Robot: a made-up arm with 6 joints.
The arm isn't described. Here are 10 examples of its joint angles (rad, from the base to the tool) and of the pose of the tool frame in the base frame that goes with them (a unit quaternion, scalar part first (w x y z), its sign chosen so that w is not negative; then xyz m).
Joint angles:
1: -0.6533 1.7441 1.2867 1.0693 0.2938 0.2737
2: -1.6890 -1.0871 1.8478 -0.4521 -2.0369 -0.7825
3: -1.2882 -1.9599 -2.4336 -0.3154 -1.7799 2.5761
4: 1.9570 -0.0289 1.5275 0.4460 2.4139 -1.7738
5: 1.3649 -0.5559 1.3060 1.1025 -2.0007 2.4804
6: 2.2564 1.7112 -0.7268 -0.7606 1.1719 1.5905
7: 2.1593 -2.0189 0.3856 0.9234 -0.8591 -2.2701
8: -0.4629 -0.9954 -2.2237 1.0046 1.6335 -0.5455
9: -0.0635 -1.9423 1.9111 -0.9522 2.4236 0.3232
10: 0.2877 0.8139 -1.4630 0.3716 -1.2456 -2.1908
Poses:
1: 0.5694 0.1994 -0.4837 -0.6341 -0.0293 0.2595 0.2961
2: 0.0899 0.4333 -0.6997 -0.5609 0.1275 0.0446 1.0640
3: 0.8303 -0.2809 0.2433 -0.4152 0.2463 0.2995 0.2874
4: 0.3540 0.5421 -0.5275 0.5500 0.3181 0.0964 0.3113
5: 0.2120 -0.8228 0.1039 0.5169 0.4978 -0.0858 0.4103
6: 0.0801 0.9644 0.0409 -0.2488 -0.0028 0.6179 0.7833
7: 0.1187 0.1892 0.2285 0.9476 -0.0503 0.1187 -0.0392
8: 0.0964 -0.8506 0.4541 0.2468 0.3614 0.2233 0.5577
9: 0.1765 -0.4296 -0.7347 0.4944 0.5009 0.6486 0.8317
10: 0.4015 -0.1646 0.5008 -0.7489 -0.1273 0.4945 0.2604
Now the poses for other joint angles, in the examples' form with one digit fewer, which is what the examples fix.
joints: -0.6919 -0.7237 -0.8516 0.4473 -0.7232 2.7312
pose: 0.647 -0.105 0.687 -0.315 -0.053 0.029 0.358
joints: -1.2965 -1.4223 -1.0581 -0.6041 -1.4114 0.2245
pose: 0.313 -0.313 -0.540 0.716 0.460 -0.054 0.392
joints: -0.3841 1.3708 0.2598 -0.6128 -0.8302 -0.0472
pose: 0.937 0.316 0.007 -0.151 -0.304 0.552 0.434
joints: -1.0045 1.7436 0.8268 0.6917 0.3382 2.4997
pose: 0.153 0.538 0.668 0.491 -0.258 0.304 0.420
